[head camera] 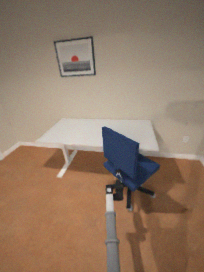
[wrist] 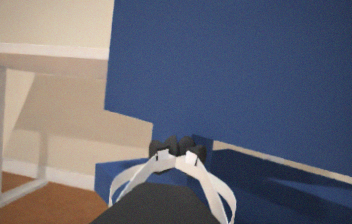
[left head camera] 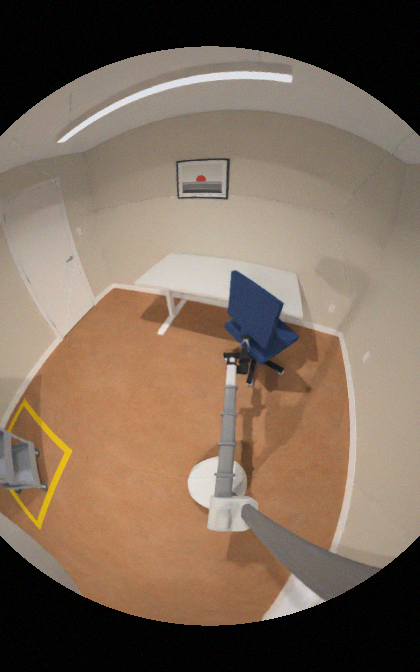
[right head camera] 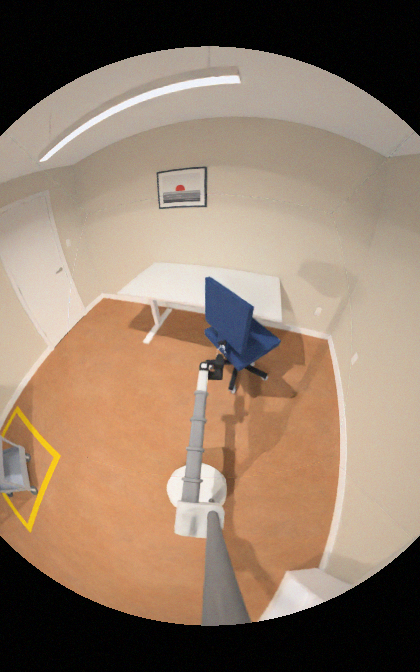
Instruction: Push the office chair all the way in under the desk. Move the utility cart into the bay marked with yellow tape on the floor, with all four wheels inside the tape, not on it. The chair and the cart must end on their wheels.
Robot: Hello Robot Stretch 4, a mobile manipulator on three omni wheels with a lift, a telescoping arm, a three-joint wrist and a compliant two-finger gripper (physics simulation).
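Places are measured from the robot's base along level axes (x down, y ahead, z right), in centimetres.
Where they show: gripper, fingertip midpoint: (head camera: 118,169) (wrist: 180,148).
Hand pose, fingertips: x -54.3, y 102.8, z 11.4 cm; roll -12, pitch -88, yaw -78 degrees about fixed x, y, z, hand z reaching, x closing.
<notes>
After its pixels a point has its place.
The blue office chair (head camera: 120,150) @[x -80.6, y 101.7, z 13.2 cm] (left head camera: 254,310) (right head camera: 228,316) (wrist: 225,65) @[x -63.9, y 99.8, z 14.7 cm] stands upright at the right front of the white desk (head camera: 75,131) @[x -69.3, y 166.2, z -43.1 cm] (left head camera: 200,272) (right head camera: 180,280) (wrist: 55,51) @[x -67.9, y 129.3, z -17.4 cm]. It is turned at an angle, with its seat and base legs in front of the desk's edge. My gripper (head camera: 119,174) (left head camera: 246,341) (right head camera: 222,346) (wrist: 180,148) @[x -54.3, y 102.8, z 11.4 cm] is shut and empty, close behind the chair's back support, below the backrest. The grey utility cart (left head camera: 22,465) (right head camera: 15,470) is upright at the far left, cut off by the view. Two of its wheels show inside the yellow tape (left head camera: 55,487) (right head camera: 44,492); the far ones are hidden.
A desk leg (left head camera: 171,302) (right head camera: 156,312) with a long foot stands left of the chair. The wall's white baseboard (left head camera: 352,425) runs along the right. A door (left head camera: 45,255) is at the left. A white box-like object (right head camera: 310,590) stands at the lower right.
</notes>
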